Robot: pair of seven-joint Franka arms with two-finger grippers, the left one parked.
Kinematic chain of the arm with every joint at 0, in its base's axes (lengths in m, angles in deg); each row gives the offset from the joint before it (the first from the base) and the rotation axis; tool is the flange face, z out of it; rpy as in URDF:
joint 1: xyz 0 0 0.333 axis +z
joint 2: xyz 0 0 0 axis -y
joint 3: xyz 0 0 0.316 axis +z
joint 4: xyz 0.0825 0 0 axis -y
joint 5: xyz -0.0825 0 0.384 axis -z
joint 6: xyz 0 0 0 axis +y
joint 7: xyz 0.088 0 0 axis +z
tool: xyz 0 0 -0.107 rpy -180 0 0
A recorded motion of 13 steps. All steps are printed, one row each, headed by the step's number.
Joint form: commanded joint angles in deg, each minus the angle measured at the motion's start. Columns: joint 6, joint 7, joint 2, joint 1, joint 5, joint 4, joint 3.
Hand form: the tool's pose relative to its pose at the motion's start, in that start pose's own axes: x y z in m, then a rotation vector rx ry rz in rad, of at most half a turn. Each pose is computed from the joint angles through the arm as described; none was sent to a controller.
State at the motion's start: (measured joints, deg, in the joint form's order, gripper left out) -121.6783 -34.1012 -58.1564 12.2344 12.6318 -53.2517 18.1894
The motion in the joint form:
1: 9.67 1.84 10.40 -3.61 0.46 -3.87 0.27
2: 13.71 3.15 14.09 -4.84 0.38 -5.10 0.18
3: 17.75 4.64 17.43 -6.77 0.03 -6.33 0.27
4: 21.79 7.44 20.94 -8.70 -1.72 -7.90 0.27
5: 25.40 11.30 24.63 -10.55 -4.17 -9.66 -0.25
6: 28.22 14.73 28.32 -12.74 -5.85 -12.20 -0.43
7: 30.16 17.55 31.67 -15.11 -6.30 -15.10 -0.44
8: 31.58 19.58 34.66 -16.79 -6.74 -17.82 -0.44
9: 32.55 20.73 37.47 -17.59 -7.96 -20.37 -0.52
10: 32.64 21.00 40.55 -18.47 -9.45 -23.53 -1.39
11: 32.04 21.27 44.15 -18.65 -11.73 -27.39 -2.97
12: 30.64 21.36 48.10 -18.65 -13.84 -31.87 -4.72
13: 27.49 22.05 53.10 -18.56 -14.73 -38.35 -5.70
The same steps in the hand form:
1: 0.0114 0.0308 -0.0983 -0.0748 -0.0181 -0.0046
2: 0.0111 0.0442 -0.1328 -0.1061 -0.0338 -0.0119
3: 0.0116 0.0651 -0.1635 -0.1339 -0.0583 -0.0090
4: 0.0078 0.0847 -0.1931 -0.1416 -0.0988 -0.0220
5: 0.0026 0.1055 -0.2230 -0.1370 -0.1380 -0.0476
6: -0.0046 0.1276 -0.2477 -0.1376 -0.1717 -0.0697
7: -0.0114 0.1517 -0.2661 -0.1524 -0.1954 -0.0839
8: -0.0203 0.1676 -0.2806 -0.1633 -0.2148 -0.0950
9: -0.0318 0.1729 -0.2928 -0.1592 -0.2312 -0.1024
10: -0.0416 0.1851 -0.3038 -0.1554 -0.2371 -0.0804
11: -0.0541 0.1949 -0.3145 -0.1400 -0.2374 -0.0567
12: -0.0678 0.2053 -0.3243 -0.1245 -0.2267 -0.0286
13: -0.0878 0.2112 -0.3299 -0.1239 -0.1987 -0.0268

